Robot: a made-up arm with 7 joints.
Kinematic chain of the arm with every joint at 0, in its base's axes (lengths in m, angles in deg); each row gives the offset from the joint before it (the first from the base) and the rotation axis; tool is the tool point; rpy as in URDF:
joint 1: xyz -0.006 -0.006 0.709 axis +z
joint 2: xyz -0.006 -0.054 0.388 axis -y
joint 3: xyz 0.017 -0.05 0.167 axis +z
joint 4: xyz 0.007 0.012 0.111 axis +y
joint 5: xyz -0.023 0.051 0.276 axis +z
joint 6: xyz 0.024 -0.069 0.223 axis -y
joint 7: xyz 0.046 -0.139 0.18 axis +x
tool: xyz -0.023 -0.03 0 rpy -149.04 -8.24 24.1
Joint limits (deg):
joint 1: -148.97..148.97
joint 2: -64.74..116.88
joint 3: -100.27..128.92
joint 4: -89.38..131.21
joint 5: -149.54..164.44
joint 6: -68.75..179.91
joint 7: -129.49..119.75
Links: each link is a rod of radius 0.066 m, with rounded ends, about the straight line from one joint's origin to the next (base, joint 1, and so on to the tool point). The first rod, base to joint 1, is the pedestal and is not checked.
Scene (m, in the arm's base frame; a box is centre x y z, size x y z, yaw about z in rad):
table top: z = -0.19
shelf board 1: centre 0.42 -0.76 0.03 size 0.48 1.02 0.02 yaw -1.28
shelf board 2: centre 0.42 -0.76 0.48 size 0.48 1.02 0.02 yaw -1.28
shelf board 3: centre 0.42 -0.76 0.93 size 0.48 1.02 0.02 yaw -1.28
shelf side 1: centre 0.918 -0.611 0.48 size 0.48 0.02 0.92 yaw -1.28
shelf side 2: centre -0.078 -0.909 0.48 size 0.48 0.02 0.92 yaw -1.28
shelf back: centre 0.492 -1 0.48 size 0.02 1.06 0.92 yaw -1.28
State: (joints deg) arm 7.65 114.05 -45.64 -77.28 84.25 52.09 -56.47
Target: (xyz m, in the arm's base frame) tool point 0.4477 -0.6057 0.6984
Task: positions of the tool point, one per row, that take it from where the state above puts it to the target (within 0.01 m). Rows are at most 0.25 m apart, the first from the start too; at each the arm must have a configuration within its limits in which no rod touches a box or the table.
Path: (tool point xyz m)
1: -0.3532 -0.0360 0.4106
2: -0.2201 -0.2368 0.4241
3: -0.0290 -0.3682 0.4832
4: 0.1827 -0.4036 0.5795
5: 0.3686 -0.3413 0.6984
6: 0.4115 -0.4277 0.6921
7: 0.4383 -0.5186 0.6937
8: 0.4477 -0.6057 0.6984

